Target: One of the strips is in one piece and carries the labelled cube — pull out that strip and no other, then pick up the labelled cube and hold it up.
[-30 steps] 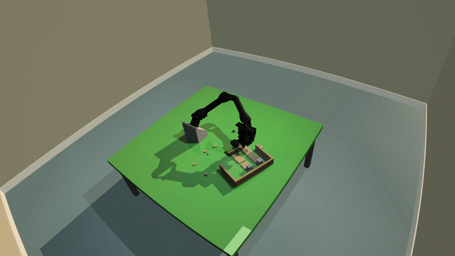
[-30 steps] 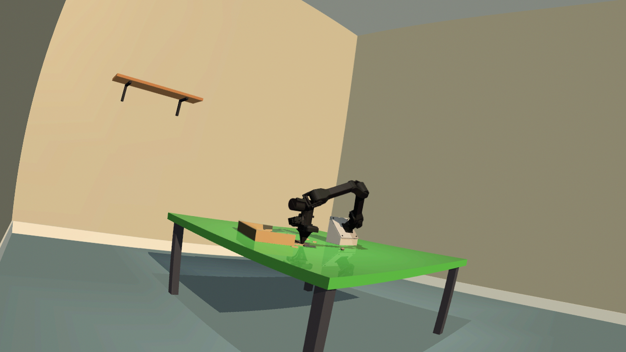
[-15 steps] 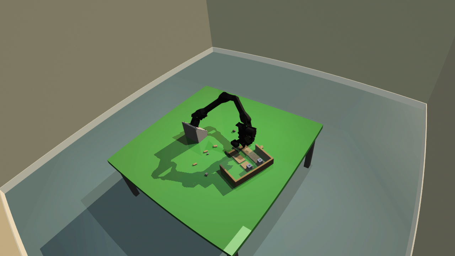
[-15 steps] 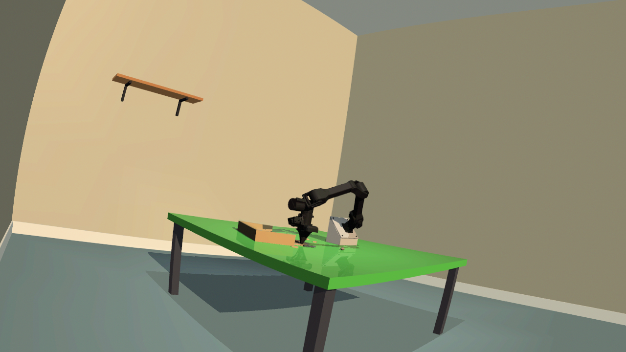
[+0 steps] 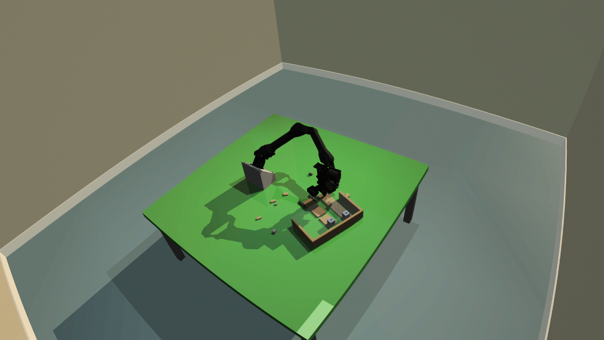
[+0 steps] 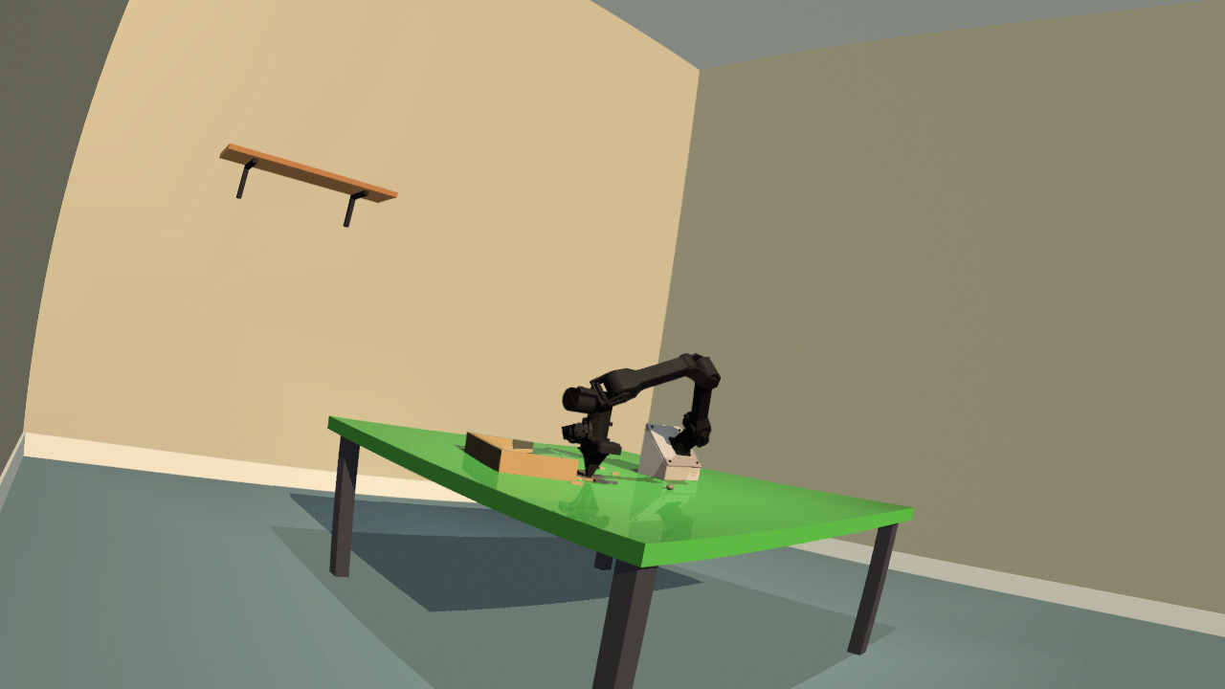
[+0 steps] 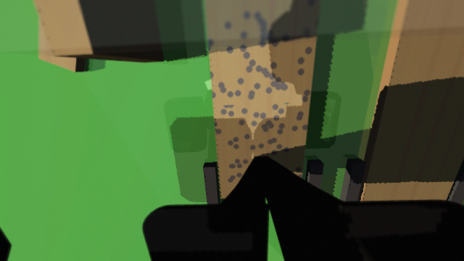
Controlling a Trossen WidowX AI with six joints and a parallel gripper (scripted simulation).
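The speckled strip is 90 mm ahead of my gripper tip and 30 mm to the right of it.
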